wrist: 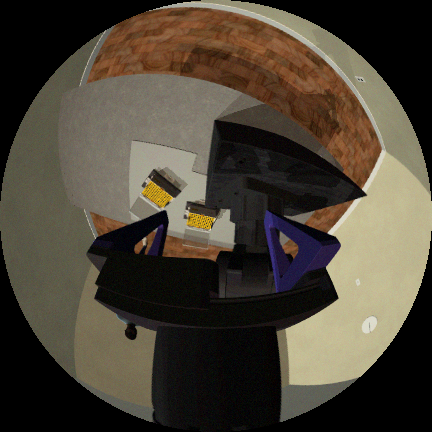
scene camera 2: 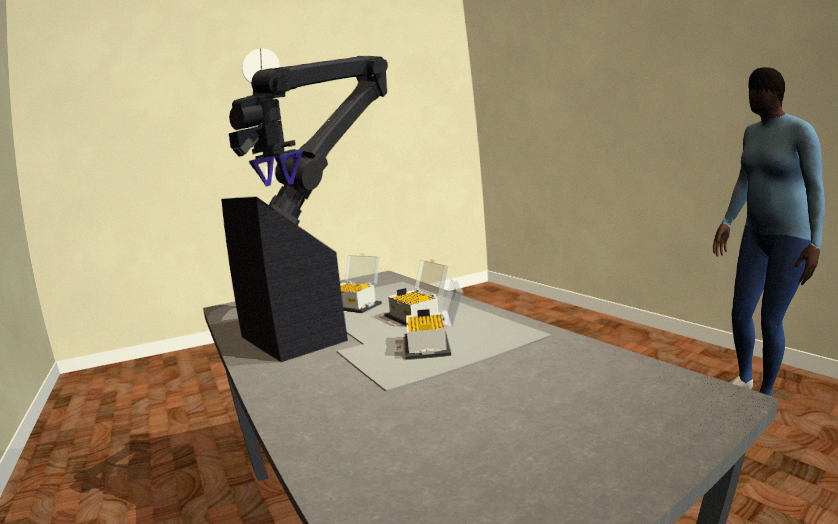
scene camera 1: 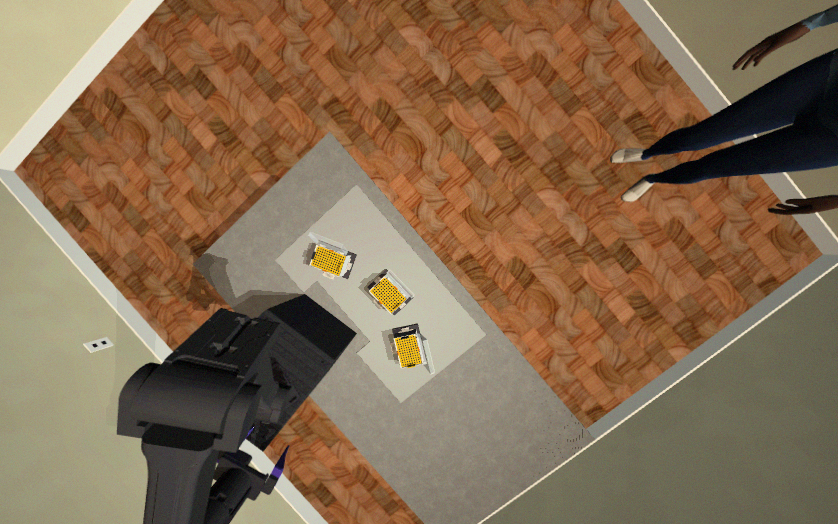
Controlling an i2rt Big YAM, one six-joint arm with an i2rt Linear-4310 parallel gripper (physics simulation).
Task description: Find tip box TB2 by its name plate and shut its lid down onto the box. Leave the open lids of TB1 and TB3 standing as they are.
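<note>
My gripper is visible to me, and both the wrist view and scene camera 2 show it too. I also see a pale mat.
</note>
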